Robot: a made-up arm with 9 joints. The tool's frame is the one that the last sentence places.
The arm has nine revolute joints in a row. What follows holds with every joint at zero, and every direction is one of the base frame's. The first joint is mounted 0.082 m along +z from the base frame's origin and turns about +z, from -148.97 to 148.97 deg. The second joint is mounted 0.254 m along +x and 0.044 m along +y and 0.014 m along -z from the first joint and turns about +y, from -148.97 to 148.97 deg. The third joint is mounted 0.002 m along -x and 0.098 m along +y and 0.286 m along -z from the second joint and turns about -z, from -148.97 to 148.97 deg. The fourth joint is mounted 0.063 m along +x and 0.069 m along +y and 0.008 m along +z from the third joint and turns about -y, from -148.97 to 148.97 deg. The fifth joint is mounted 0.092 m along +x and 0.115 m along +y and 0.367 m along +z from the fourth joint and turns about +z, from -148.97 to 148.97 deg. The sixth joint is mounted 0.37 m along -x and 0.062 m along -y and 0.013 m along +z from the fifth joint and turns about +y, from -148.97 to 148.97 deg. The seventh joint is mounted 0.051 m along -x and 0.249 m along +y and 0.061 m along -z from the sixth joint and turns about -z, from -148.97 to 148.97 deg. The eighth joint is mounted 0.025 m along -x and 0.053 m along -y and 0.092 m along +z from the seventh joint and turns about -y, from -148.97 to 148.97 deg. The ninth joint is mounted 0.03 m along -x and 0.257 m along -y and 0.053 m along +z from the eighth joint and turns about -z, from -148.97 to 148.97 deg. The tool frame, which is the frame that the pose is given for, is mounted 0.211 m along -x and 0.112 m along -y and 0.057 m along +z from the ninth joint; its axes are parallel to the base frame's.
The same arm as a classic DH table. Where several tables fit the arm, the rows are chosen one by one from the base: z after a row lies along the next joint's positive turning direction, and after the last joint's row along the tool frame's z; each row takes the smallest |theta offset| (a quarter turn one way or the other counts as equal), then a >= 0, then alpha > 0; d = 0 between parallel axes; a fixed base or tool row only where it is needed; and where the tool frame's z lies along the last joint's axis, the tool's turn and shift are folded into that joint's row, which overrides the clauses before.
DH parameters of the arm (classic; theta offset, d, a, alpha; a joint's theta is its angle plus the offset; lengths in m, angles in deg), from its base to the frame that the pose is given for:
joint 1: 0 0.068 0.254 -90
joint 2: 0 0.142 -0.002 -90
joint 3: 0 0.278 0.063 -90
joint 4: 0 -0.184 0.092 -90
joint 5: 0 0.38 -0.37 -90
joint 6: 0 0.187 -0.051 -90
joint 7: 0 -0.031 -0.025 -90
joint 8: 0 0.31 -0.03 90
joint 9: -27.96 0 -0.2389 180
tool (fixed): -27.96 0.11 0 0
Joint limits (deg, base to tool): -148.97..148.97 -148.97..148.97 -148.97..148.97 -148.97..148.97 -148.97..148.97 -148.97..148.97 -148.97..148.97 -148.97..148.97 -148.97..148.97

